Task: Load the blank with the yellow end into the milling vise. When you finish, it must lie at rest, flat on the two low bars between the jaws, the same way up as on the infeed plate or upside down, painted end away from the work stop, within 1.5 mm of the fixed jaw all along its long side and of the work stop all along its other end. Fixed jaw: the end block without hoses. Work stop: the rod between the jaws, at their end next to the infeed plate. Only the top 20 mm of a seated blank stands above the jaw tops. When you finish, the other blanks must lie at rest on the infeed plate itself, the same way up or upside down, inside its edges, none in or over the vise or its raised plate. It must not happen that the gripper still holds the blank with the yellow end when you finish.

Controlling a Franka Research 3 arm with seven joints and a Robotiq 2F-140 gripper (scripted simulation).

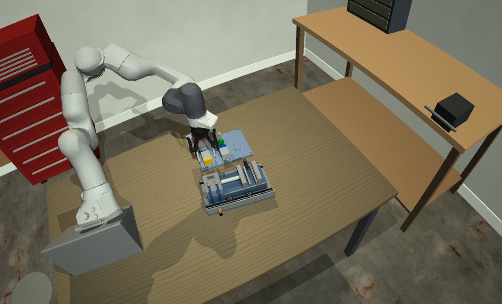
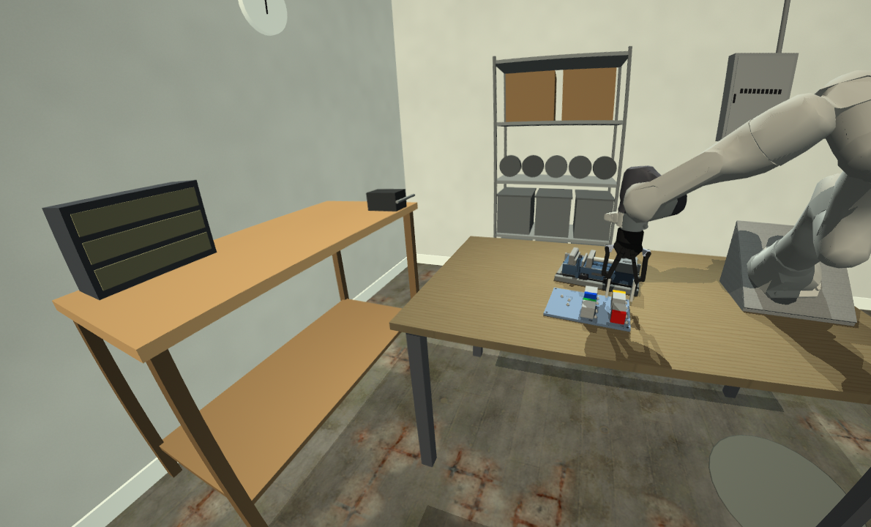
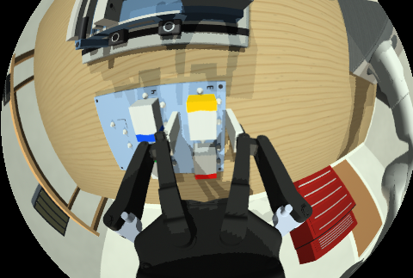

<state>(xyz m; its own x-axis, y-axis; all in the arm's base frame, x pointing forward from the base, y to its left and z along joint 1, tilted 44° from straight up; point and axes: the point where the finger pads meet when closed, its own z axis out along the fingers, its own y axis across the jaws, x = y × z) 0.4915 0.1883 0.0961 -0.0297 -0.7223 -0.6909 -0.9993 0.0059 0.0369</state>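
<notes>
Now: hand 9 cm short of the blue-ended blank and 4 cm above it. Also, from my hand: red-ended blank (9 cm to the left, 4 cm below); hosed end block (3 cm behind, 20 cm to the right, 2 cm above); green-ended blank (9 cm ahead, 9 cm to the left, 4 cm below).
</notes>
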